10 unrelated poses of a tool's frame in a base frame.
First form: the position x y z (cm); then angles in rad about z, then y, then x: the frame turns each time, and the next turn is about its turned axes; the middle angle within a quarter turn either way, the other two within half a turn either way.
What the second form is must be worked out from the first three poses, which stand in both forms.
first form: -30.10, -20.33, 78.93, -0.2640, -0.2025, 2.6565
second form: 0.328, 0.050, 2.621, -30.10, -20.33, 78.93
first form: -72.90, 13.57, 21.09, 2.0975, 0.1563, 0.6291
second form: 2.159, 0.462, -0.469, -72.90, 13.57, 21.09
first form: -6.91, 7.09, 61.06, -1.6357, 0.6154, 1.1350
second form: -1.707, -1.169, 0.491, -6.91, 7.09, 61.06
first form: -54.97, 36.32, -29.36, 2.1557, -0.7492, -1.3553
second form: 2.208, -0.824, 1.338, -54.97, 36.32, -29.36
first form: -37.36, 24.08, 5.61, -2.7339, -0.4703, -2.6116
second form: 2.548, -0.159, 2.464, -37.36, 24.08, 5.61
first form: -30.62, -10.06, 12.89, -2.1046, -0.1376, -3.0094
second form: 2.100, 0.044, 2.956, -30.62, -10.06, 12.89
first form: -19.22, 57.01, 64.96, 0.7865, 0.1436, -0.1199
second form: 0.797, 0.016, -0.186, -19.22, 57.01, 64.96
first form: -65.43, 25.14, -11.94, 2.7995, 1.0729, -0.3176
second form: 3.009, -1.100, 0.031, -65.43, 25.14, -11.94
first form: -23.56, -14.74, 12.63, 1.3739, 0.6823, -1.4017
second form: 1.084, -1.240, -1.156, -23.56, -14.74, 12.63
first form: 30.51, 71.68, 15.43, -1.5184, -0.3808, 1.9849
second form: 1.455, -1.135, 2.656, 30.51, 71.68, 15.43
